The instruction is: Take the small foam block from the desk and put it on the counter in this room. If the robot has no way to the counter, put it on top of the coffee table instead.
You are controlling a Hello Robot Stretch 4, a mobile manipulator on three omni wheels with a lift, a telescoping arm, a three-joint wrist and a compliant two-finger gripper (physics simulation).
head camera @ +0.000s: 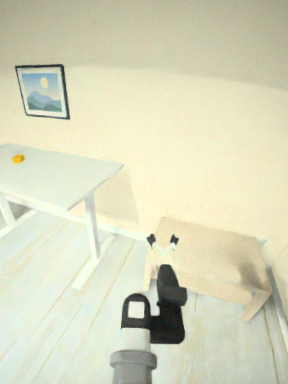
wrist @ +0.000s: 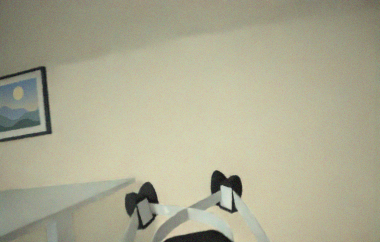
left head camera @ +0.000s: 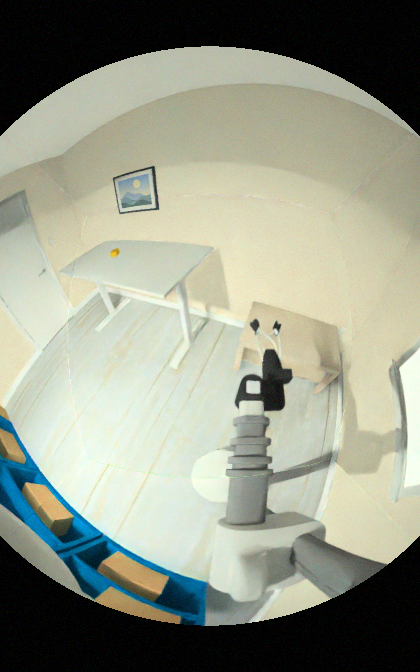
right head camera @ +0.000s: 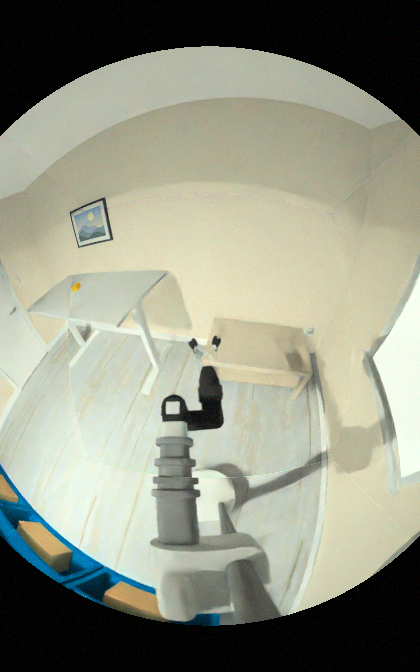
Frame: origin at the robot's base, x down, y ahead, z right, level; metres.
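Where they show: gripper, between the fingertips: [head camera: 162,235] [wrist: 183,189].
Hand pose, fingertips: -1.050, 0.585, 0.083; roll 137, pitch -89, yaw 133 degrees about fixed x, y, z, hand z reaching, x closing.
Observation:
After its pixels a point has its place, as x, y, z.
The small foam block, orange-yellow [head camera: 18,158] {-0.964, 1.493, -1.099} [left head camera: 115,252] [right head camera: 76,286], lies on the white desk [head camera: 75,175] {-0.923, 1.302, -0.523} [left head camera: 150,265] [right head camera: 107,295], toward its left back part. The desk's right corner also shows in the wrist view [wrist: 60,200]. The light wood coffee table [head camera: 215,250] {-0.423, 1.082, 0.627} [left head camera: 305,335] [right head camera: 265,340] stands right of the desk against the wall. My gripper [head camera: 163,240] {-1.050, 0.585, 0.083} [left head camera: 266,327] [right head camera: 205,344] [wrist: 183,189] {-1.050, 0.585, 0.083} is open, with no object between its fingers. It is well to the right of the block, and in the head view it overlaps the coffee table's left end. No counter shows.
A blue shelf unit [left head camera: 77,545] [right head camera: 75,575] with cardboard boxes [left head camera: 132,575] [right head camera: 42,545] is at the lower left. A door [left head camera: 27,280] is at the far left. A framed picture [head camera: 45,92] {-1.474, 1.879, -0.948} [left head camera: 136,190] [right head camera: 91,223] [wrist: 20,106] {-1.460, 1.874, -0.935} hangs above the desk.

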